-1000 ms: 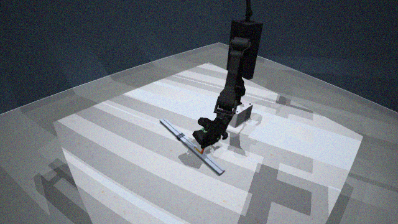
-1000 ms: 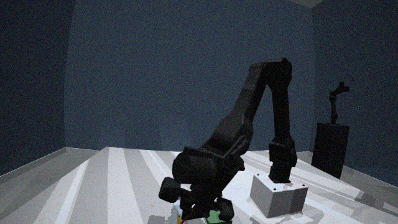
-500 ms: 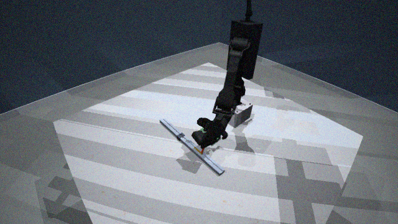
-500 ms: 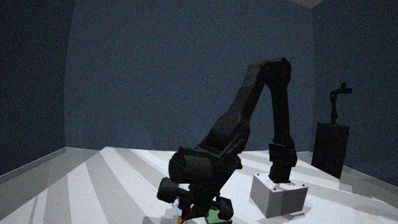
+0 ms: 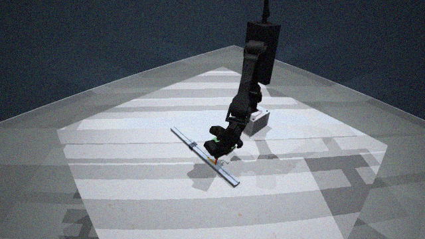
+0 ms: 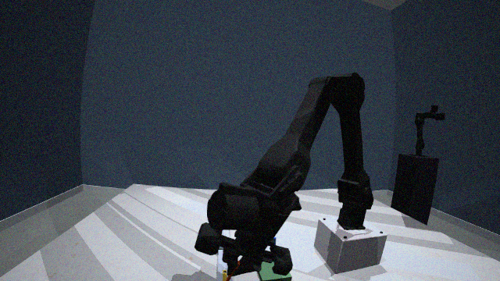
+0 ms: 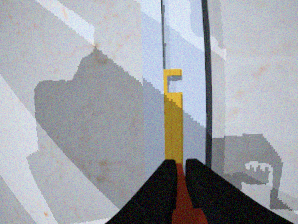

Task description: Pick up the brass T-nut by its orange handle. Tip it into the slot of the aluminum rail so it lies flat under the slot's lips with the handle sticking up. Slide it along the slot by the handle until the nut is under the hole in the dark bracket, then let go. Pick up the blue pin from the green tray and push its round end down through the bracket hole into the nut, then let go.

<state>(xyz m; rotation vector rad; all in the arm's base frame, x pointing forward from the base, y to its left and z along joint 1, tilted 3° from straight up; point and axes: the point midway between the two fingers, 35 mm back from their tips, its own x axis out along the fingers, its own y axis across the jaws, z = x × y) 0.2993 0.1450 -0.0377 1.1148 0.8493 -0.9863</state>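
The brass T-nut is 20 mm to the right of my gripper tip. Round my gripper tip: blue pin: 100 mm behind, 130 mm to the right, 10 mm below; then green tray: 100 mm behind, 100 mm to the right, 30 mm below; then aluminum rail: 30 mm ahead, 120 mm to the right, 30 mm below.
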